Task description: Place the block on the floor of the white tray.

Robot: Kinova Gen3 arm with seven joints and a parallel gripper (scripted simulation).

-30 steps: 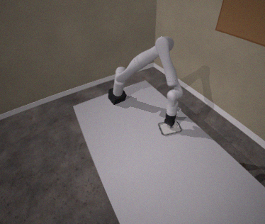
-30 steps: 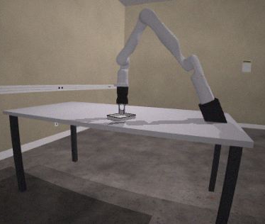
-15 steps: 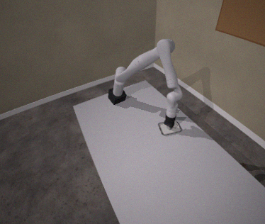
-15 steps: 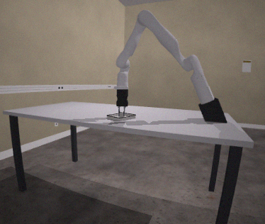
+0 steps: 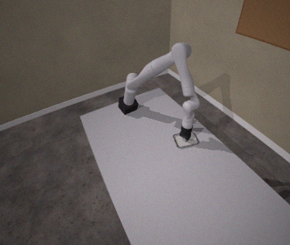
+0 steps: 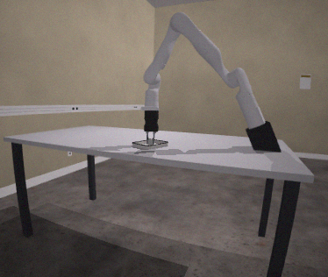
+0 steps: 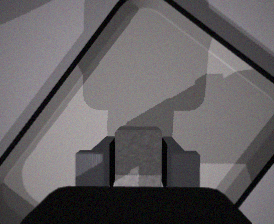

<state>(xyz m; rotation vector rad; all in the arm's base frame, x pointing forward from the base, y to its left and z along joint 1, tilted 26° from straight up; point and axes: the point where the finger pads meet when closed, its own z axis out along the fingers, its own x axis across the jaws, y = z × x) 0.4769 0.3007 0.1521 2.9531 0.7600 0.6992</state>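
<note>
Now: hand 10 mm above the grey block. Also, from my hand: white tray: 10 mm below.
</note>
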